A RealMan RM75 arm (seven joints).
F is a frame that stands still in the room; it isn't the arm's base.
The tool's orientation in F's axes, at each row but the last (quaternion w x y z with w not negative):
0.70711, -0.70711, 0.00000, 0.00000
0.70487, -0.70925, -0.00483, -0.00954
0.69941, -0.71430, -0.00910, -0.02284
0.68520, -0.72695, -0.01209, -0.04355
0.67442, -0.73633, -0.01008, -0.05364
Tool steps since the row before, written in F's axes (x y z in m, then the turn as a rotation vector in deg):
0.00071, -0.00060, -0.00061, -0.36, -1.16, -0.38
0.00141, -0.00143, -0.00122, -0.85, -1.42, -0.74
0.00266, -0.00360, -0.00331, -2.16, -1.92, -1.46
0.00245, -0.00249, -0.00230, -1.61, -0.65, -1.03
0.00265, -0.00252, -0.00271, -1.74, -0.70, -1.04
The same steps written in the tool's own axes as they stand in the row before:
0.00071, 0.00061, -0.00060, -0.36, 0.38, -1.16
0.00139, 0.00126, -0.00141, -0.86, 0.73, -1.42
0.00257, 0.00350, -0.00348, -2.19, 1.40, -1.93
0.00236, 0.00263, -0.00224, -1.66, 0.94, -0.66
0.00253, 0.00315, -0.00210, -1.79, 0.94, -0.72

